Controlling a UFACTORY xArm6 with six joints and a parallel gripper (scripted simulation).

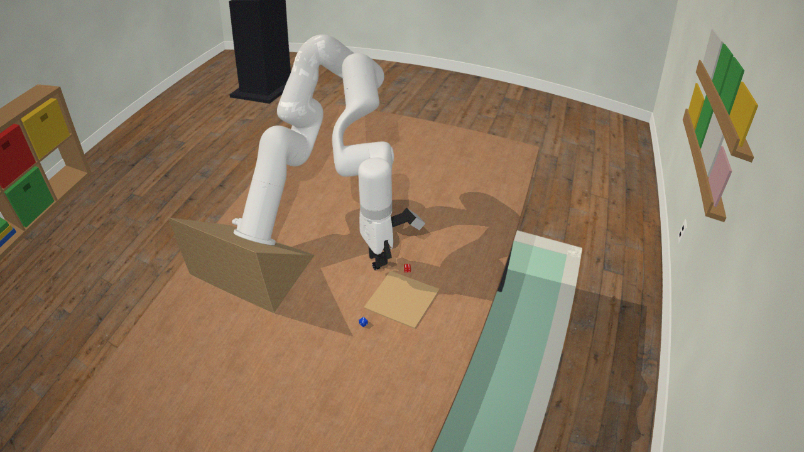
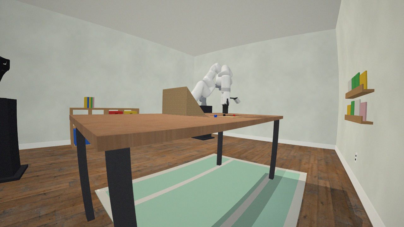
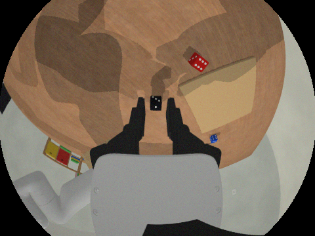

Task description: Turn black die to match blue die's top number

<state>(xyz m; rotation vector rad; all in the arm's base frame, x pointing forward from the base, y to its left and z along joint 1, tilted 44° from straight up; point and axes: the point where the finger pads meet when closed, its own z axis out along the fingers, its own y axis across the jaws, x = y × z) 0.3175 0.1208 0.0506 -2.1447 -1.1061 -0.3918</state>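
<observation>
The black die is 10 mm to the right of my hand and 30 mm below it. The rest, counted from my hand: blue die: 50 mm ahead, 190 mm to the right, 30 mm below; tan mat: 100 mm ahead, 80 mm to the right, 40 mm below; red die: 70 mm ahead, 20 mm to the left, 30 mm below.
</observation>
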